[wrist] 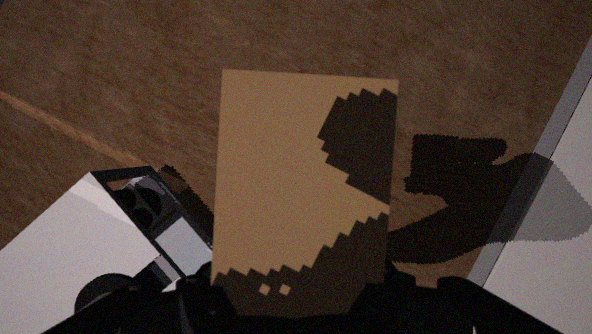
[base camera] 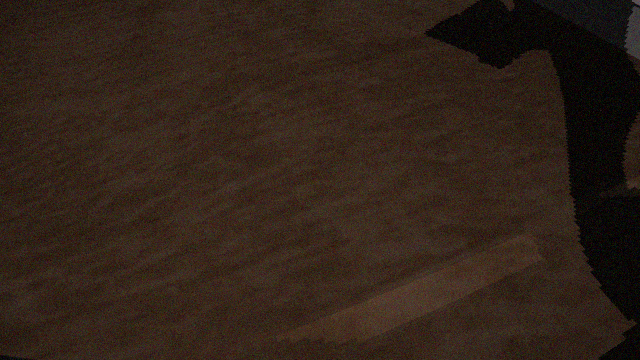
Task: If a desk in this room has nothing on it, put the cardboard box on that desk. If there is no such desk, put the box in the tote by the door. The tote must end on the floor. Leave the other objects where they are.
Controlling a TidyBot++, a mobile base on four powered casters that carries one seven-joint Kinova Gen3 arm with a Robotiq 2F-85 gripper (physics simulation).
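Frame: origin at the arm's base, x ahead, y left, z up, level; metres.
Where they show: gripper, fingertip midpoint: [wrist: 296,269].
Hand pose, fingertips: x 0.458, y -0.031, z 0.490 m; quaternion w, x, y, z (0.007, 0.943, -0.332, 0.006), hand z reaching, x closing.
Observation:
After its pixels a point has its place.
The cardboard box [wrist: 280,175] @[z 0.539, x 0.486, y 0.011 m] is tan, with dark shadows across it, in the middle of the wrist view. My gripper [wrist: 296,269] @[z 0.490, x 0.458, y -0.031 m] is shut on it, one dark finger at each side of its lower end. The floor shows beyond the box. A pale flat surface with a grey edge [wrist: 555,250] @[z -0.152, x 0.838, y -0.596 m] is at the right of the wrist view; it may be a desk top, and the part in view carries a shadow. The tote and the door do not show in either view.
The robot's own white base [wrist: 75,235] @[z -0.014, x 0.041, y 0.171 m] with its dark end panel is at the lower left of the wrist view. Brown wooden floor [base camera: 300,150] @[z -0.397, x 0.460, y 0.043 m] [wrist: 300,35] @[z -0.397, x 0.740, y 0.278 m] fills most of the base view, with a dark shadow at the right and a pale grey thing at the top right corner.

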